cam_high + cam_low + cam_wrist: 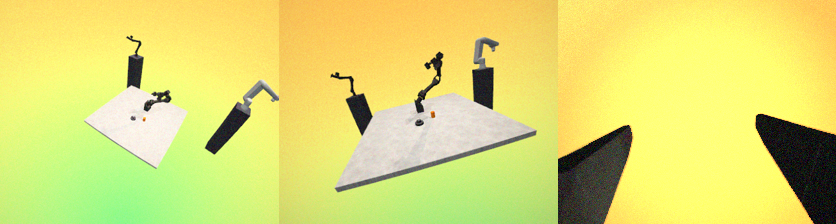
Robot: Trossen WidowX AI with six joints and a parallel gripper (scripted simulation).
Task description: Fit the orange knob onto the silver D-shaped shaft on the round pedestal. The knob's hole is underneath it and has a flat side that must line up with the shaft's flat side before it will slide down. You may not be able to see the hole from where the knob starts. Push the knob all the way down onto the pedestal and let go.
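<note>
My gripper tip is now 510 mm above the orange knob, 70 mm to the left of it and 10 mm past it. From my gripper tip the other things lie so: silver shaft (530 mm below, 220 mm to the right, 80 mm ahead).
</note>
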